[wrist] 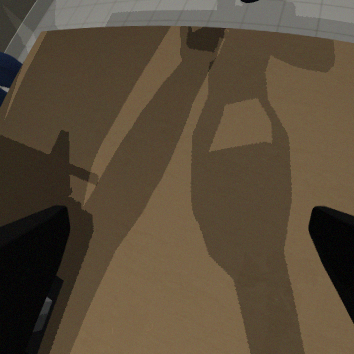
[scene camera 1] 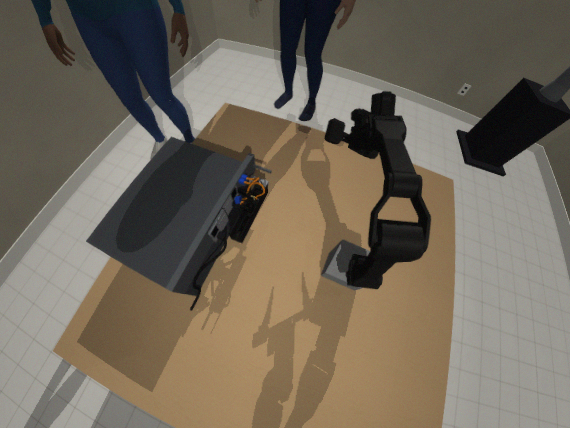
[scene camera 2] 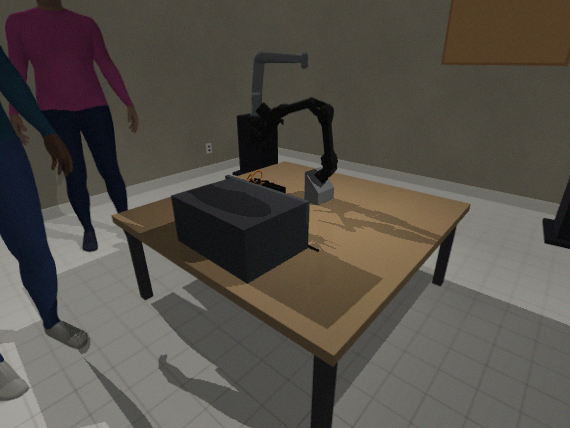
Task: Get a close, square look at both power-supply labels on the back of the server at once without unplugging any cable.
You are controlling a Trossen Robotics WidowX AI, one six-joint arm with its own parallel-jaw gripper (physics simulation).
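Frame: origin at the arm's base, x ahead, y left, z up, level; metres.
Seen in the pictures: gripper, between the fingertips: [wrist: 192, 219] [scene camera 1: 337, 141] [scene camera 2: 251, 148]; arm's base, origin of its link: [scene camera 1: 360, 264] [scene camera 2: 321, 176].
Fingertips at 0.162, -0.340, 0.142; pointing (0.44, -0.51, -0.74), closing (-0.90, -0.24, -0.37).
Note:
Offsets run from my fingertips to a thing's top centre, as dx, dy, dz. "spot": to the spot under its first point. Level surfaces: height alone.
The dark grey server [scene camera 1: 150, 200] [scene camera 2: 240, 220] sits on the left of the table in scene camera 1. Its back faces the arm, with blue plugs {+0.279, +0.230, -0.124} [scene camera 1: 238, 199], orange cables [scene camera 1: 258, 188] [scene camera 2: 257, 175] and black cables {spot: +0.292, +0.441, -0.157} [scene camera 1: 212, 260] on it. A light panel with a dark socket {spot: +0.295, +0.366, -0.095} [scene camera 1: 215, 231] shows there; no label can be read. A dark part at the server's back {spot: +0.203, +0.142, -0.165} [wrist: 44, 315] shows at the lower left of the wrist view, partly behind a finger. My gripper [scene camera 1: 363, 148] [scene camera 2: 257, 130] [wrist: 192, 219] is open and empty, raised above the table away from the server, over shadowed wood.
The wooden table {dz -0.265} [scene camera 1: 400, 350] [scene camera 2: 425, 200] [wrist: 165, 280] carries the arm's grey base block [scene camera 1: 336, 264] [scene camera 2: 320, 194]. Two people [scene camera 1: 122, 55] [scene camera 1: 300, 45] stand beyond the table edges. A black pedestal [scene camera 1: 520, 122] [scene camera 2: 245, 150] with a grey arm [scene camera 2: 257, 75] stands off the table.

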